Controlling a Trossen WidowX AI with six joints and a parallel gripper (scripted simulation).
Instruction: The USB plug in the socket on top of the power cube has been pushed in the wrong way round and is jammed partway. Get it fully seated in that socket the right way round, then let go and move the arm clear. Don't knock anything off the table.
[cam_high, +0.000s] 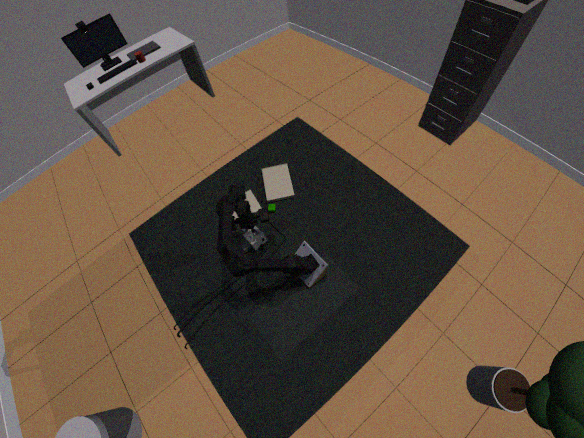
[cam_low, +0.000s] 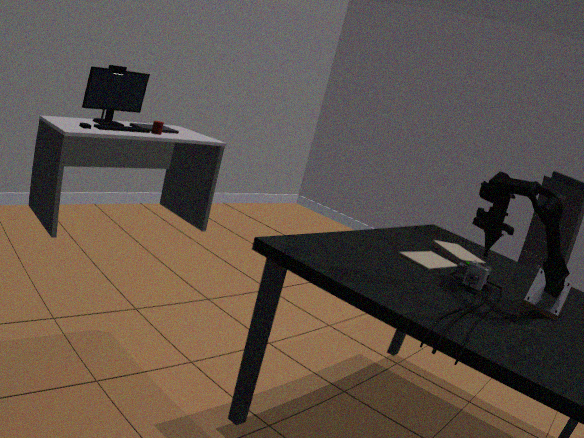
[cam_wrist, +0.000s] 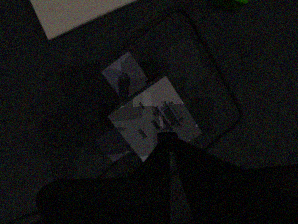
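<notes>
Right now the USB plug is 20 mm below my gripper tip. From my gripper tip the other things lie so: small green block 110 mm ahead, 150 mm to the right, 120 mm below.
</notes>
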